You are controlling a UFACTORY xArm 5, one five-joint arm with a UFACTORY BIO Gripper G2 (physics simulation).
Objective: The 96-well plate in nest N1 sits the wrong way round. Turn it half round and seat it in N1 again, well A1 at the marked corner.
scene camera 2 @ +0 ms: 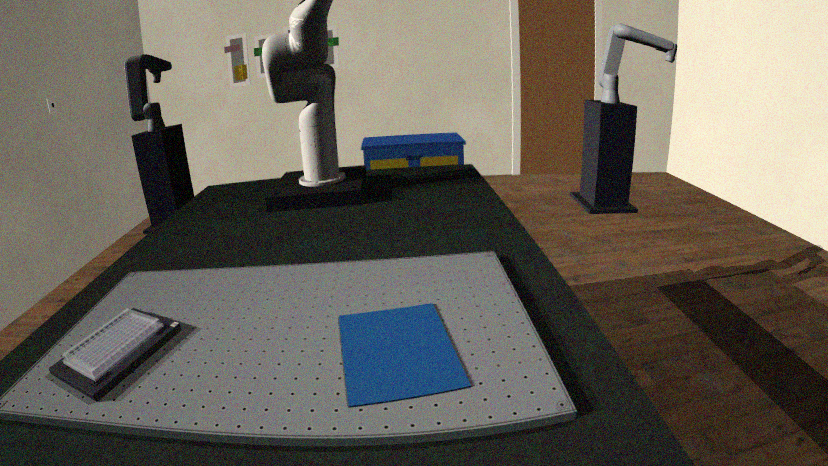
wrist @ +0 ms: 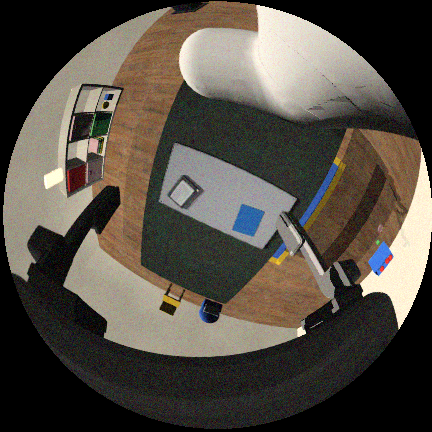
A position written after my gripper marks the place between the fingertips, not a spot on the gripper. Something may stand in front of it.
In view: my gripper (wrist: 201,205) and a white 96-well plate (scene camera 2: 101,351).
